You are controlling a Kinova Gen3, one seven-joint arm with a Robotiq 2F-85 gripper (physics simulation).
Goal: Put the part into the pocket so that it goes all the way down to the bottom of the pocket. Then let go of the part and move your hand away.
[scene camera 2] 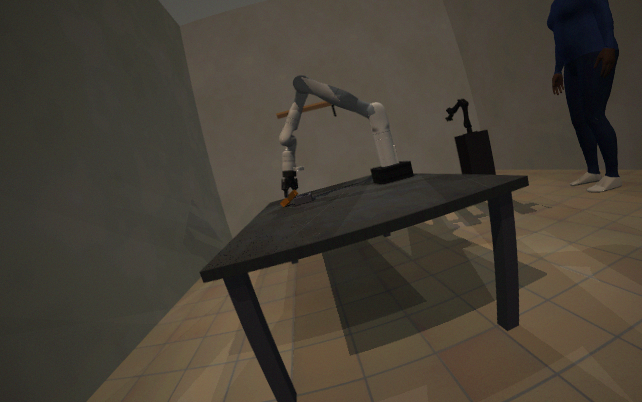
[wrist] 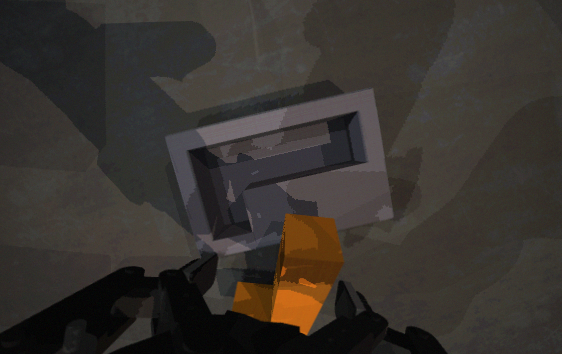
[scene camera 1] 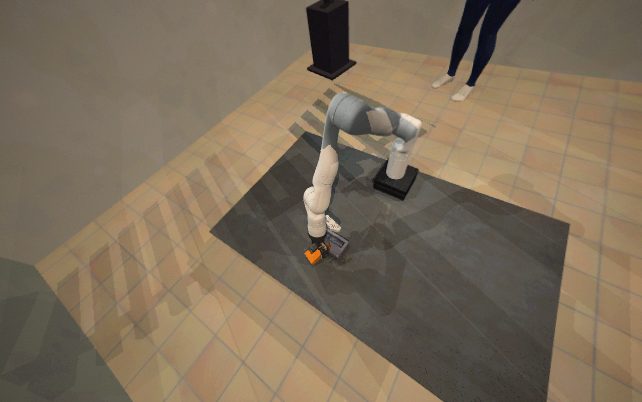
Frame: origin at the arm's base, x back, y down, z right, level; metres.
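Seen in the pictures: gripper, fingertip midpoint: [scene camera 2: 290,197] [wrist: 275,281] [scene camera 1: 318,250]; arm's base, link origin: [scene camera 2: 389,164] [scene camera 1: 395,172].
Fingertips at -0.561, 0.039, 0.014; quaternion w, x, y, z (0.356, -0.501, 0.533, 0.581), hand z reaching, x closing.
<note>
Offsets run from my fingertips to a thing's middle, as dx, dy, dz. "*": to the spot under its first point. Level surfaces: height alone.
The orange L-shaped part @(-0.003, +0.002, +0.000) [scene camera 1: 313,256] [scene camera 2: 288,199] [wrist: 306,250] is outside the pocket, tilted, at the near edge of the grey block @(+0.071, +0.022, -0.012) [scene camera 1: 338,248] [scene camera 2: 304,198] [wrist: 345,192]. In the wrist view its upper end overlaps the block's rim; whether it touches is unclear. The L-shaped pocket @(* +0.075, +0.036, -0.011) [wrist: 280,167] is open and empty, its long leg running left to right and its short leg at the left. My gripper [scene camera 1: 320,248] [scene camera 2: 289,193] [wrist: 275,281] is open, low over the part, with the part between its spread fingers and a gap on each side. The part's lower end is hidden by the gripper.
The block stands on the dark table @(dy +0.041) [scene camera 1: 450,280] [scene camera 2: 380,205], near one table edge. The arm's black base [scene camera 1: 395,181] [scene camera 2: 392,172] is at the far side. A black pedestal [scene camera 1: 328,40] [scene camera 2: 475,152] and a standing person [scene camera 1: 482,42] [scene camera 2: 587,75] are beyond the table.
</note>
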